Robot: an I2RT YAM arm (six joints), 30 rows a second.
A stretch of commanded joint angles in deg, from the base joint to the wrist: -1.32 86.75 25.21 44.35 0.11 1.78; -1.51 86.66 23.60 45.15 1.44 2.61; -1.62 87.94 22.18 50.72 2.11 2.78; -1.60 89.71 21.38 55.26 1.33 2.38; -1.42 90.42 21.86 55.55 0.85 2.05; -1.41 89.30 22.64 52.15 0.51 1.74; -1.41 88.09 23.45 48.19 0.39 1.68; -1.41 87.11 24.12 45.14 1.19 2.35; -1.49 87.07 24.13 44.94 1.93 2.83; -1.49 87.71 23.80 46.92 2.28 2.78; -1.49 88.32 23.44 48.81 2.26 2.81; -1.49 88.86 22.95 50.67 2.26 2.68
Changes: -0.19 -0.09 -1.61 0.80 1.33 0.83; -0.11 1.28 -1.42 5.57 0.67 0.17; 0.02 1.77 -0.80 4.54 -0.78 -0.40; 0.18 0.71 0.48 0.29 -0.48 -0.33; 0.01 -1.12 0.78 -3.40 -0.34 -0.31; 0.00 -1.21 0.81 -3.96 -0.12 -0.06; 0.00 -0.98 0.67 -3.05 0.80 0.67; -0.08 -0.04 0.01 -0.20 0.74 0.48; 0.00 0.64 -0.33 1.98 0.35 -0.05; 0.00 0.61 -0.36 1.89 -0.02 0.03; 0.00 0.54 -0.49 1.86 0.00 -0.13
